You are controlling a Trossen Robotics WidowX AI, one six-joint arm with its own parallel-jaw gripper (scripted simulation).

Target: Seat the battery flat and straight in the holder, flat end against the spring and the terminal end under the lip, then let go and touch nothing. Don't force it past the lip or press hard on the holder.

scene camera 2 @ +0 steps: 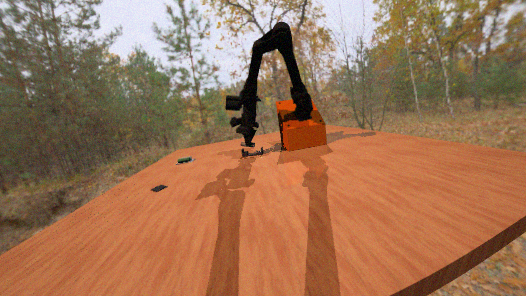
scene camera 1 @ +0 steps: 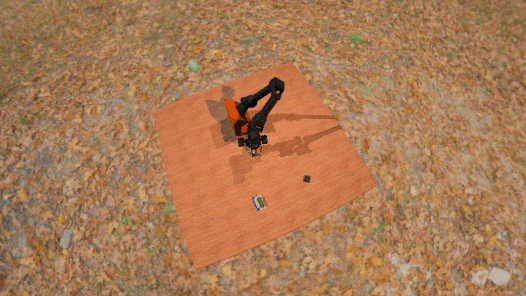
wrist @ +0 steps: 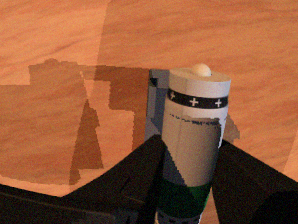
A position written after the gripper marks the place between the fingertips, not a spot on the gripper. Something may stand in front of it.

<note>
The gripper (wrist: 187,147) carries a battery.
</note>
